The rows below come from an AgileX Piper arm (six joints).
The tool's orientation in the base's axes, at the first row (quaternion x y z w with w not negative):
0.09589, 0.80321, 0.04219, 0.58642
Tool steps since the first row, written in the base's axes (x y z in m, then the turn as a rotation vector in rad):
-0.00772, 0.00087, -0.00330, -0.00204, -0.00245, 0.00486
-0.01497, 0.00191, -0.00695, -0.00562, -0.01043, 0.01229
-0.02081, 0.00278, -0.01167, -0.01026, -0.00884, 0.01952
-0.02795, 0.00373, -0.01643, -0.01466, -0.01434, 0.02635
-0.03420, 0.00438, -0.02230, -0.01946, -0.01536, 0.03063
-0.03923, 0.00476, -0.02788, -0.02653, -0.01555, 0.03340
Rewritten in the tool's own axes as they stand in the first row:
0.00553, -0.00055, -0.00636, -0.00444, -0.00173, -0.00333
0.01128, -0.00095, -0.01216, -0.01195, -0.00857, -0.00867
0.01758, -0.00156, -0.01629, -0.01701, -0.00620, -0.01538
0.02432, -0.00224, -0.02165, -0.02322, -0.01081, -0.02142
0.03177, -0.00331, -0.02581, -0.02601, -0.01154, -0.02726
0.03853, -0.00447, -0.02888, -0.02656, -0.01196, -0.03482

